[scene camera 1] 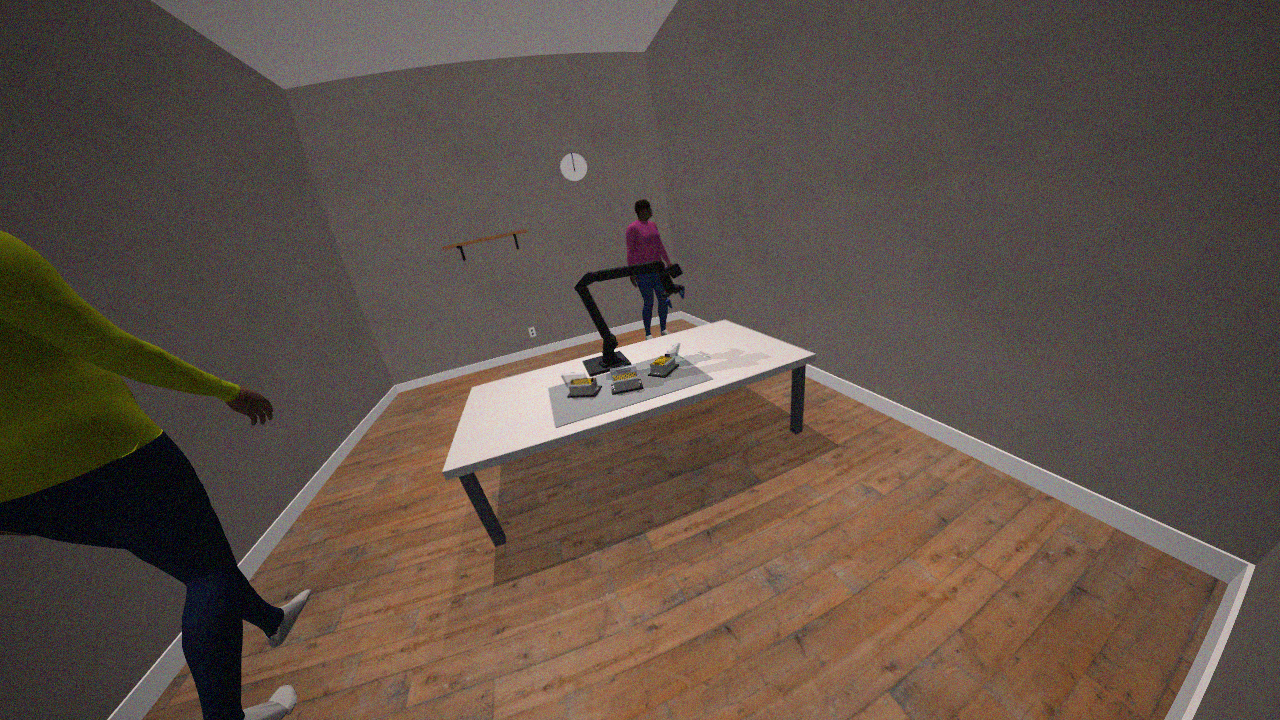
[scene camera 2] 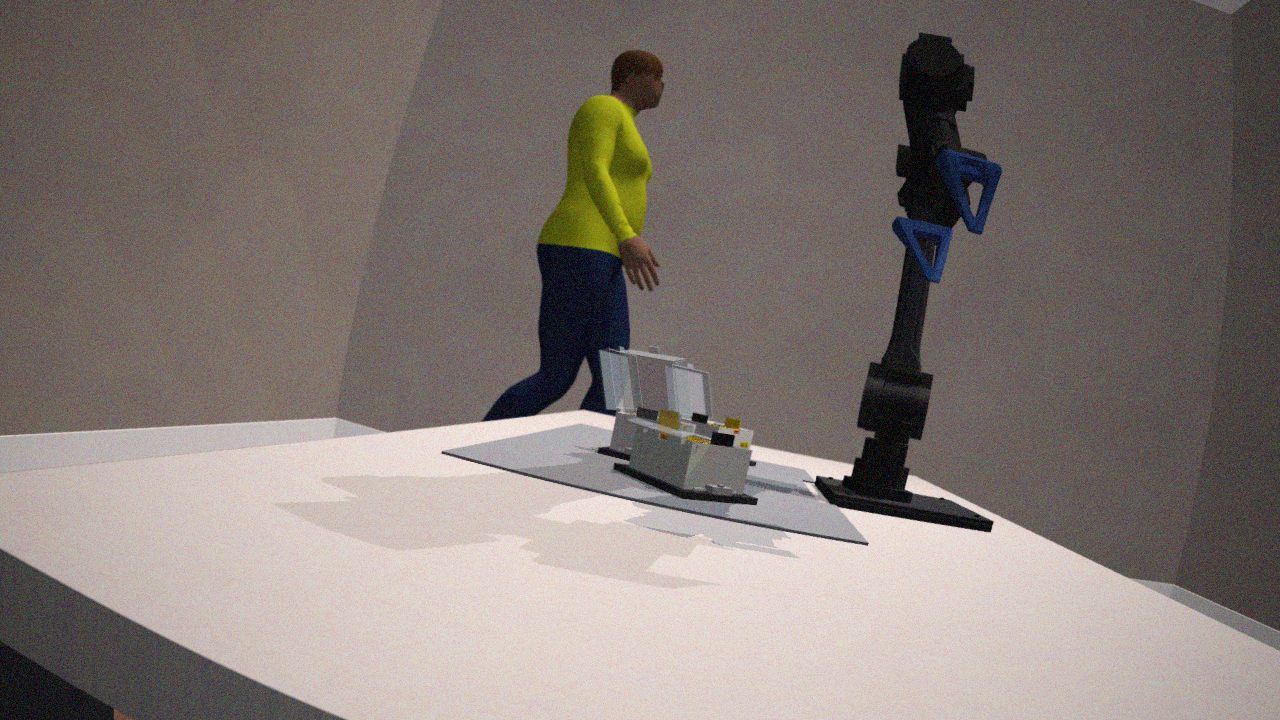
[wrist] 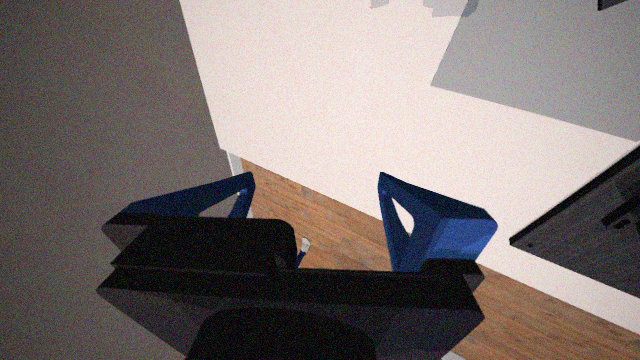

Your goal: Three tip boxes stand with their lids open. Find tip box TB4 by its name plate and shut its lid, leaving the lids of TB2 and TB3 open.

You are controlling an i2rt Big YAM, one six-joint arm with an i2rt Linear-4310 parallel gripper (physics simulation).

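Frame: origin at the arm's base, x ahead, y left, z up, level; metres.
Where they show: gripper, fingertip midpoint: (scene camera 1: 677, 303) (scene camera 2: 953, 258) (wrist: 314, 179); arm's base, link origin: (scene camera 1: 610, 363) (scene camera 2: 875, 493).
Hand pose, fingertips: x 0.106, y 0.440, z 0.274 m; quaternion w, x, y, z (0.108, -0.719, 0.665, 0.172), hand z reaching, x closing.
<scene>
Things, the pixels of their top centre, and the offset from my fingertips. "spot": a spot on its surface instead. Level surfaces: height alone.
- grey mat, surface height: dz -0.288 m
- left box, surface spot: (scene camera 1: 583, 385) spot: dx +0.205, dy -0.685, dz -0.218 m
- middle box, surface spot: (scene camera 1: 624, 381) spot: dx +0.296, dy -0.506, dz -0.224 m
- right box, top centre: (scene camera 2: 702, 434) (scene camera 1: 660, 359) dx +0.186, dy -0.251, dz -0.222 m
- white table, surface height: dz -0.291 m
Three tip boxes stand on the grey mat (scene camera 1: 572, 411) (scene camera 2: 501, 452) (wrist: 525, 65): a left box (scene camera 1: 583, 385), a middle box (scene camera 1: 625, 382) and a right box (scene camera 1: 663, 365) (scene camera 2: 689, 458), with yellow inside. In scene camera 1 their clear lids look raised. In scene camera 2 the boxes overlap, and I cannot tell which box each raised lid belongs to. The name plates are not readable, so I cannot tell which is TB4. My gripper (scene camera 1: 675, 298) (scene camera 2: 955, 255) (wrist: 314, 179) is open and empty, high above the table and away from the boxes, its blue fingers wide apart.
The black arm base (scene camera 1: 594, 366) (scene camera 2: 904, 505) (wrist: 575, 240) stands behind the mat on the white table (scene camera 1: 474, 438) (scene camera 2: 358, 626) (wrist: 300, 100). A person in yellow (scene camera 1: 71, 385) (scene camera 2: 595, 179) and a person in magenta (scene camera 1: 646, 243) are beyond the table's edges.
</scene>
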